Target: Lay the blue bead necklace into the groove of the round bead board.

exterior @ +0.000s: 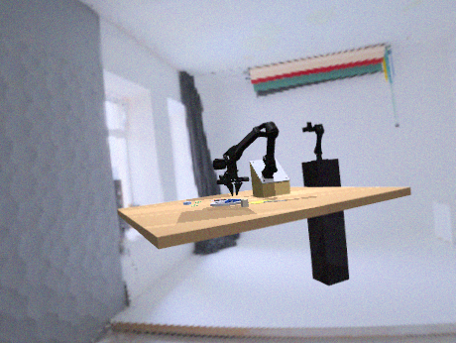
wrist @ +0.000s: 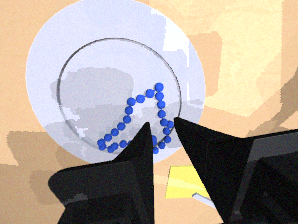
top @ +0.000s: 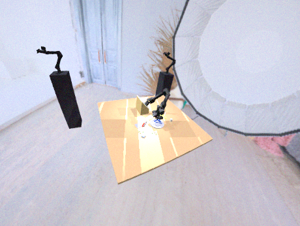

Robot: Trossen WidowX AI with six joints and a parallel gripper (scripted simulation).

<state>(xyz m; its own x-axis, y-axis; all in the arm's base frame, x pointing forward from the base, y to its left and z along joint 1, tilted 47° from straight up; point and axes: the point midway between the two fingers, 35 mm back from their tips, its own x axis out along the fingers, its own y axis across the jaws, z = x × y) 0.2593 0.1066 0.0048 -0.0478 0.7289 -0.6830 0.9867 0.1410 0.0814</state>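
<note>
My gripper tip is 4 cm short of the round bead board, 3 cm above it and 1 cm to the left of it. The rest, counted from my gripper tip: yellow flat piece: 15 cm to the left, 9 cm behind, 4 cm below; then red-and-grey object: 19 cm to the right, 3 cm below, 2 cm ahead; then white cylinder: 23 cm to the left, 4 cm ahead, 2 cm below.
</note>
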